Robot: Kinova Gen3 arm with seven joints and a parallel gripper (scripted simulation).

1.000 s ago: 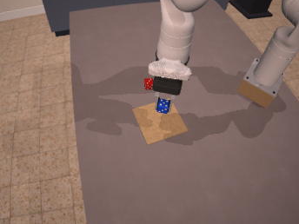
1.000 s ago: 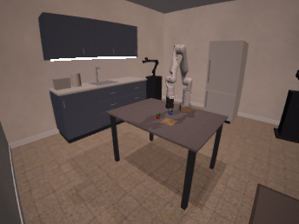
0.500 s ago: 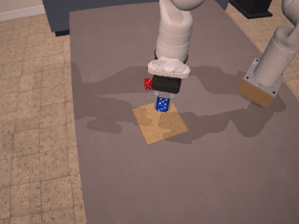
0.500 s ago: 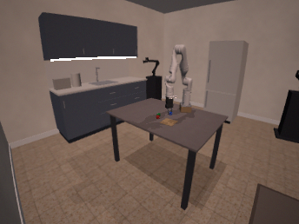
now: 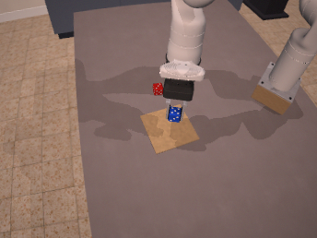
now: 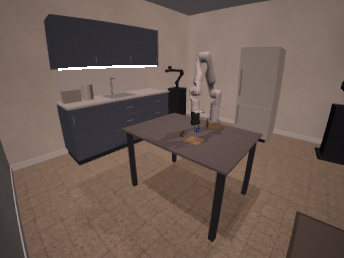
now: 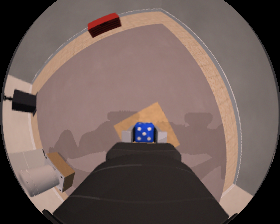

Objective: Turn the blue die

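My hand is 11 cm above the tan mat and 2 cm to the left of it. The rest, counted from my hand: blue die: right at my hand; then red die: 17 cm to the right, 9 cm below, 2 cm behind; then green die: 20 cm to the right, 9 cm below, 8 cm behind.
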